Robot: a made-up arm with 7 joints.
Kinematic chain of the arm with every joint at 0, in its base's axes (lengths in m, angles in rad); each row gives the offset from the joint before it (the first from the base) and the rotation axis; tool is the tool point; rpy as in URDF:
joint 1: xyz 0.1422 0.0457 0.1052 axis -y
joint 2: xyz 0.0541 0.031 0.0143 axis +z
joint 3: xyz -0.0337 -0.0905 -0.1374 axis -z
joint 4: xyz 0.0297 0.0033 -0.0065 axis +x
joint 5: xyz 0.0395 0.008 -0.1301 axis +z
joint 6: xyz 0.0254 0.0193 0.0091 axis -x
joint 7: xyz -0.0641 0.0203 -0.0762 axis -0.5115 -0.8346 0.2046
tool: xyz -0.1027 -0.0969 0.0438 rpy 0 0 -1.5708
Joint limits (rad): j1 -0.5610..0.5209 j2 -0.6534..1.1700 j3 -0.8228..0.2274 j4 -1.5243..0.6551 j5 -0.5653..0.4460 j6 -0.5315..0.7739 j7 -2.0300..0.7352
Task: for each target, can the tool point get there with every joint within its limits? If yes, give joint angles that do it. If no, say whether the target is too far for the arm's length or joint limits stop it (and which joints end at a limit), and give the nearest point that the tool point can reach.
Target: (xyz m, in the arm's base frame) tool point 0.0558 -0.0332 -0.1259
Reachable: yes | joints -0.0485 -0.4236 -0.6899 0.0420 -0.1550 0.4350 -0.4420
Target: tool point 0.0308 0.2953 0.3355
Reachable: no: joint limits stop it (at a limit: joint 1, joint 2, joint 3, joint 4, joint 6, joint 7) | nearest point -0.0144 0.0090 0.1457 | short by 0.346 m
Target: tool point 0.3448 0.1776 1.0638
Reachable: no: too far | nearest point 0.4043 0.0514 0.2337 | short by 0.842 m
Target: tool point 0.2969 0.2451 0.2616
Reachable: no: joint limits stop it (at a limit: joint 1, joint 2, joint 3, joint 4, joint 5, joint 7) | nearest point 0.3659 0.0995 0.2023 | short by 0.172 m
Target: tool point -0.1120 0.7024 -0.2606
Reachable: no: too far | nearest point -0.0066 0.2238 -0.1089 | short by 0.513 m
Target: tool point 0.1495 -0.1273 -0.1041
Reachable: yes | joints 0.0253 -0.1577 -0.5830 -0.5090 0.0116 0.1198 -0.6990
